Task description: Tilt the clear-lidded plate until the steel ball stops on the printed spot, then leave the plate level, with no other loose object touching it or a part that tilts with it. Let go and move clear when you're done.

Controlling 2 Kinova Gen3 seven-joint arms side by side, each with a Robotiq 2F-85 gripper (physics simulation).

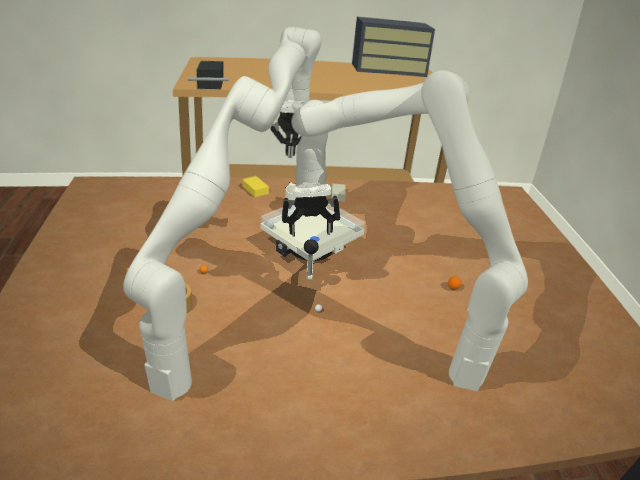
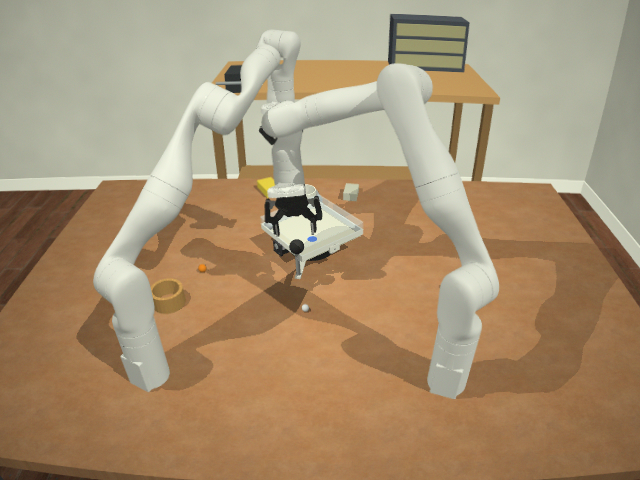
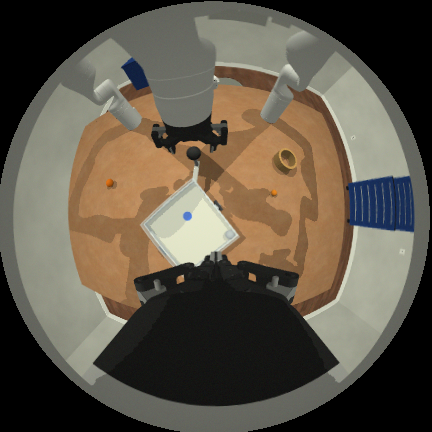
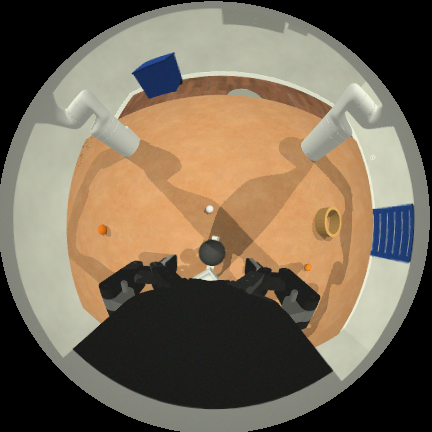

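Note:
The clear-lidded plate [image 1: 338,243] [image 2: 336,242] [image 3: 205,212] stands mid-table; I cannot tell whether it is exactly level. The steel ball [image 1: 269,224] [image 3: 229,234] is in a corner of the plate, away from the blue printed spot [image 1: 314,238] [image 2: 312,239] [image 3: 187,216]. A black knob [image 1: 310,246] [image 2: 296,246] [image 3: 193,153] [image 4: 212,252] tops the arm at the plate's front corner. My right gripper [image 1: 311,230] [image 2: 295,230] [image 3: 192,149] is open, its fingers apart and clear of the knob, above and behind it. My left gripper [image 1: 290,150] [image 3: 215,257] is shut and empty, high behind the plate.
A small white ball [image 1: 318,308] [image 2: 305,308] [image 4: 209,209] lies before the plate. Orange balls [image 1: 204,269] [image 1: 454,282] lie at either side. A tan ring [image 2: 168,296] [image 4: 328,222] stands front left. A yellow block [image 1: 255,186] and pale block [image 2: 351,192] lie behind.

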